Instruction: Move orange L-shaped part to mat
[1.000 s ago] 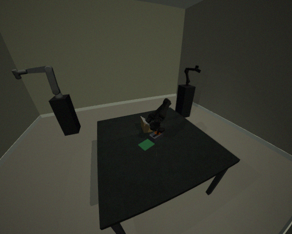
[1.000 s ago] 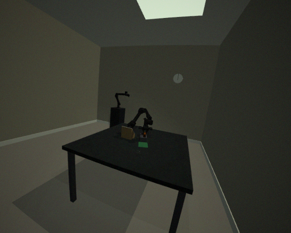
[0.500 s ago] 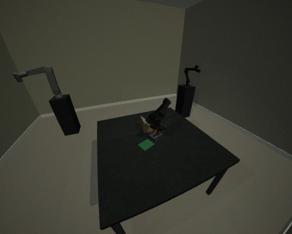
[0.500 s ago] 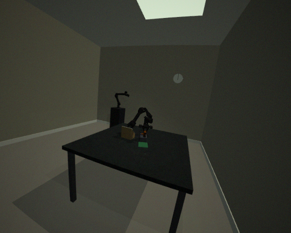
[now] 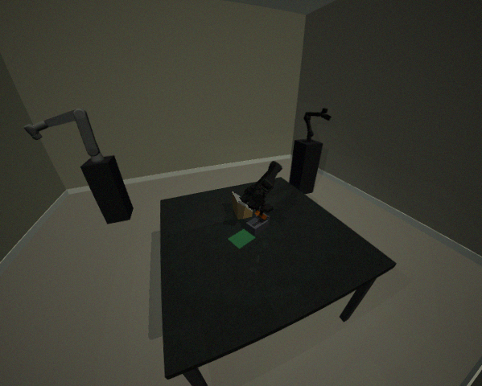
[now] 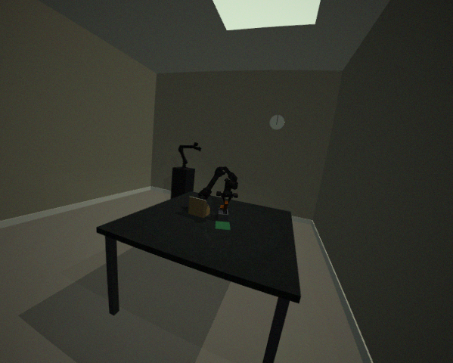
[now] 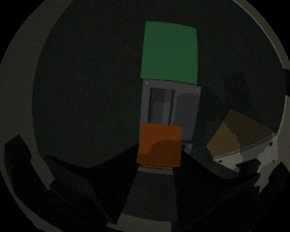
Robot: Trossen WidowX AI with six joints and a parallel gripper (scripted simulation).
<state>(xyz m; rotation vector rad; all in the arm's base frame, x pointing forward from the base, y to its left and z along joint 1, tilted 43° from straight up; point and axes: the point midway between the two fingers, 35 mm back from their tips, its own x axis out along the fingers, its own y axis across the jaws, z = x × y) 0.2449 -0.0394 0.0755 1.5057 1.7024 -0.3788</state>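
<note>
Right now my gripper tip is 15 cm above the green mat, 14 cm to the left of it and 4 cm short of it. Round my gripper tip: orange L-shaped part 3 cm below, 3 cm behind, 2 cm to the left.
</note>
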